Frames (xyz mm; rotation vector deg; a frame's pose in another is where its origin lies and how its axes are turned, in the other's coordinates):
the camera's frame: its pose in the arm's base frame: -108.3 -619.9 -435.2 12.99 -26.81 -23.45
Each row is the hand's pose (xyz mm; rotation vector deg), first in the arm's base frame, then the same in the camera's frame.
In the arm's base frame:
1: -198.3 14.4 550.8 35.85 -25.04 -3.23
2: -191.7 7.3 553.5 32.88 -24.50 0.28
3: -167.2 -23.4 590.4 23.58 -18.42 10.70
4: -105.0 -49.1 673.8 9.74 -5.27 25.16
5: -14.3 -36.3 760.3 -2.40 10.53 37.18
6: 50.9 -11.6 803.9 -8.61 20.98 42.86
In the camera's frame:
1: 37.6 836.4 825.7 25.73 8.08 13.21
2: 47.1 833.0 825.7 23.65 8.57 17.31
3: 94.6 824.8 849.7 16.10 14.21 29.30
4: 188.8 847.5 895.4 3.64 26.27 45.92
5: 290.8 915.0 925.7 -8.52 40.88 59.53
6: 350.2 971.7 929.4 -15.43 50.67 65.78

